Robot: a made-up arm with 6 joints. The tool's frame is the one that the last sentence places.
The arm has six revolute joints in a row. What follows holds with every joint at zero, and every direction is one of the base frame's.
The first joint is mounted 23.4 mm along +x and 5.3 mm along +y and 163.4 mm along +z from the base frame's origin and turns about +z.
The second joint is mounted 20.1 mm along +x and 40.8 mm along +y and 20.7 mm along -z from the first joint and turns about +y.
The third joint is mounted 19.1 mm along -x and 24.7 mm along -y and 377 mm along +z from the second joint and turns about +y.
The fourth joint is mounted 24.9 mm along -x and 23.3 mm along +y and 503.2 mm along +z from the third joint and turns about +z.
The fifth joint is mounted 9.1 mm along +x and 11 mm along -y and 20.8 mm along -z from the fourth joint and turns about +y.
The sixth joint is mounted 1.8 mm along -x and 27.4 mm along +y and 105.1 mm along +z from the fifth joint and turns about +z.
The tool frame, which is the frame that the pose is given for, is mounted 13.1 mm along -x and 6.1 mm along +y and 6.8 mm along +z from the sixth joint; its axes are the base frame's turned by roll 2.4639, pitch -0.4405 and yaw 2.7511 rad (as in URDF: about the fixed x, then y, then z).
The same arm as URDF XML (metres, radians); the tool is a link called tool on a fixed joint. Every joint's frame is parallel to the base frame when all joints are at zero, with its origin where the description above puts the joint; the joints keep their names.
<robot name="arm">
  <joint name="tool_fixed" type="fixed">
    <parent link="link6"/>
    <child link="tool"/>
    <origin xyz="-0.0131 0.0061 0.0068" rpy="2.4639 -0.4405 2.7511"/>
  </joint>
  <joint name="joint 6" type="continuous">
    <parent link="link5"/>
    <child link="link6"/>
    <origin xyz="-0.0018 0.0274 0.1051"/>
    <axis xyz="0 0 1"/>
  </joint>
  <joint name="joint 5" type="continuous">
    <parent link="link4"/>
    <child link="link5"/>
    <origin xyz="0.0091 -0.011 -0.0208"/>
    <axis xyz="0 1 0"/>
  </joint>
  <joint name="joint 4" type="continuous">
    <parent link="link3"/>
    <child link="link4"/>
    <origin xyz="-0.0249 0.0233 0.5032"/>
    <axis xyz="0 0 1"/>
  </joint>
  <joint name="joint 3" type="continuous">
    <parent link="link2"/>
    <child link="link3"/>
    <origin xyz="-0.0191 -0.0247 0.377"/>
    <axis xyz="0 1 0"/>
  </joint>
  <joint name="joint 2" type="continuous">
    <parent link="link1"/>
    <child link="link2"/>
    <origin xyz="0.0201 0.0408 -0.0207"/>
    <axis xyz="0 1 0"/>
  </joint>
  <joint name="joint 1" type="continuous">
    <parent link="base"/>
    <child link="link1"/>
    <origin xyz="0.0234 0.0053 0.1634"/>
    <axis xyz="0 0 1"/>
  </joint>
  <link name="base"/>
  <link name="link1"/>
  <link name="link2"/>
  <link name="link3"/>
  <link name="link4"/>
  <link name="link5"/>
  <link name="link6"/>
  <link name="tool"/>
</robot>

